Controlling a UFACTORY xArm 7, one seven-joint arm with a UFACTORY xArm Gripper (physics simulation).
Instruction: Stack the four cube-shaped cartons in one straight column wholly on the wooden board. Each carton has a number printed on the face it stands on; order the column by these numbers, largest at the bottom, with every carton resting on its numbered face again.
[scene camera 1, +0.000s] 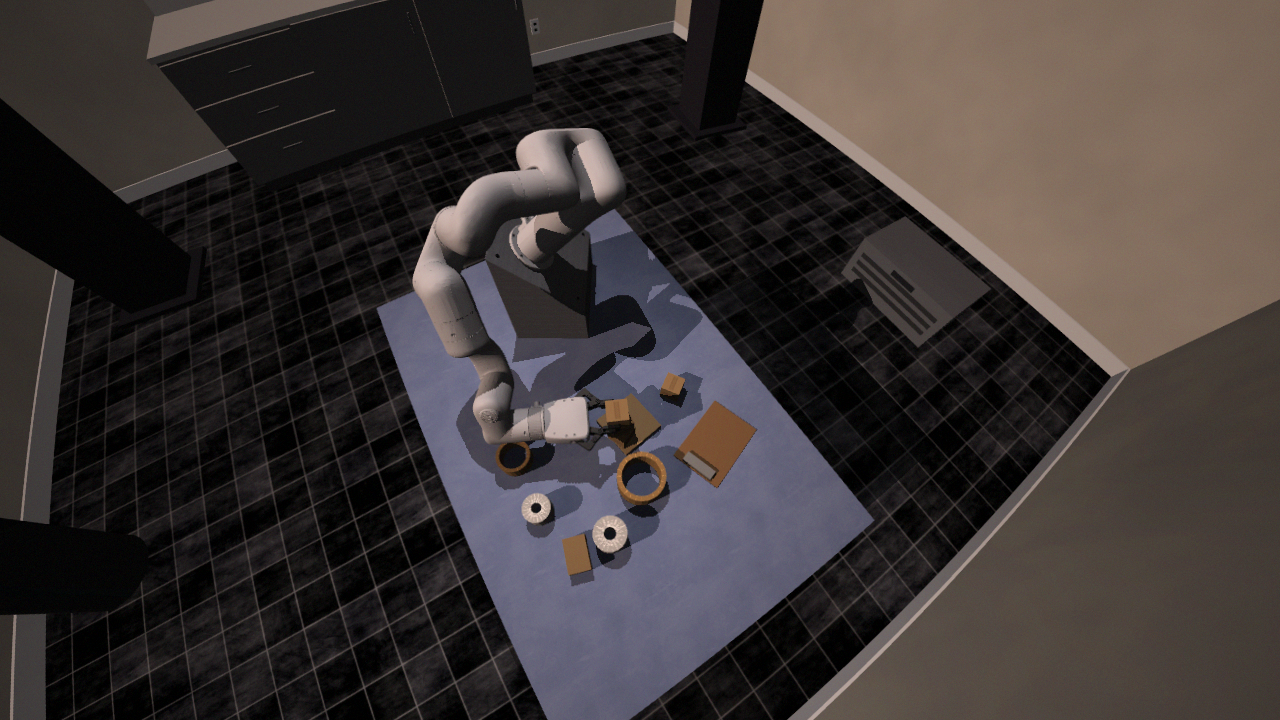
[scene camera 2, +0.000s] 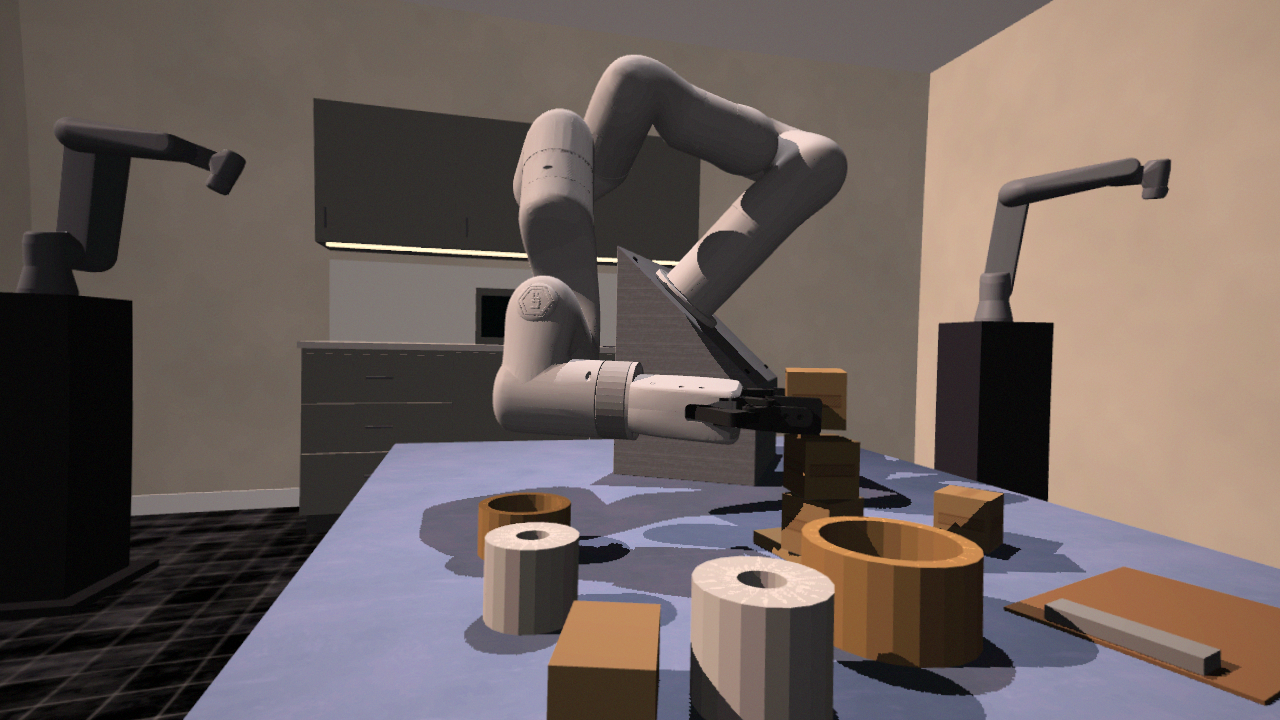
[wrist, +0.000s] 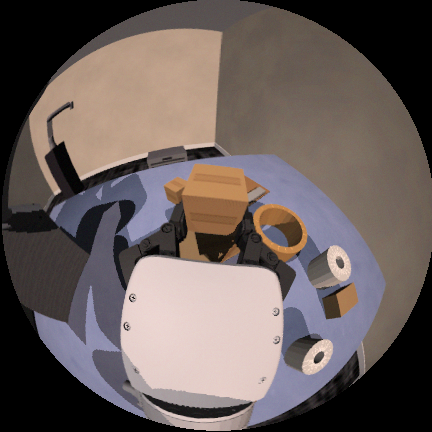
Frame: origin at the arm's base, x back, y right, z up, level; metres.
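Seen in the pictures: gripper, fingertip midpoint: (scene camera 1: 619, 415) (scene camera 2: 818, 411) (wrist: 214, 205); arm's base, origin of the base link: (scene camera 1: 531, 248) (scene camera 2: 684, 300).
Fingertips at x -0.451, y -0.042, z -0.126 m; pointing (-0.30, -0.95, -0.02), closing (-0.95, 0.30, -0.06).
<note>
Offsets run from my fingertips to a thing's top centre.
My gripper (scene camera 1: 612, 417) (scene camera 2: 805, 416) (wrist: 214, 205) points sideways and is shut on a brown cube carton @[dz +0.039, dx +0.001, dy +0.004 m] (scene camera 1: 617, 410) (scene camera 2: 816, 383) (wrist: 215, 192), which it holds level, a narrow gap above the two-carton stack. The stack's upper carton @[dz -0.024, dx +0.001, dy -0.003 m] (scene camera 2: 827, 468) sits on a lower carton @[dz -0.074, dx -0.010, dy -0.002 m] (scene camera 2: 796, 510), partly hidden, on the wooden board @[dz -0.124, dx +0.015, dy -0.033 m] (scene camera 1: 646, 419) (scene camera 2: 765, 540) (wrist: 188, 248). In the wrist view the held carton and gripper hide much of the stack. A fourth, smaller carton @[dz -0.086, dx +0.054, dy -0.180 m] (scene camera 1: 673, 384) (scene camera 2: 969, 512) (wrist: 174, 190) stands off the board. No printed numbers show.
A large wooden ring @[dz -0.075, dx -0.133, dy +0.002 m] (scene camera 1: 620, 490) (scene camera 2: 904, 600) (wrist: 300, 235) stands near the board; a smaller ring @[dz -0.092, dx +0.044, dy +0.264 m] (scene camera 1: 501, 464) (scene camera 2: 492, 523) is under the arm. Two white rolls @[dz -0.080, dx -0.100, dy +0.251 m] (scene camera 1: 545, 517) @[dz -0.070, dx -0.220, dy +0.120 m] (scene camera 2: 760, 644), a plain box @[dz -0.093, dx -0.228, dy +0.205 m] (scene camera 1: 577, 554) (scene camera 2: 608, 635) and a brown panel with a grey bar @[dz -0.123, dx -0.125, dy -0.218 m] (scene camera 1: 699, 464) (scene camera 2: 1127, 634) lie around.
</note>
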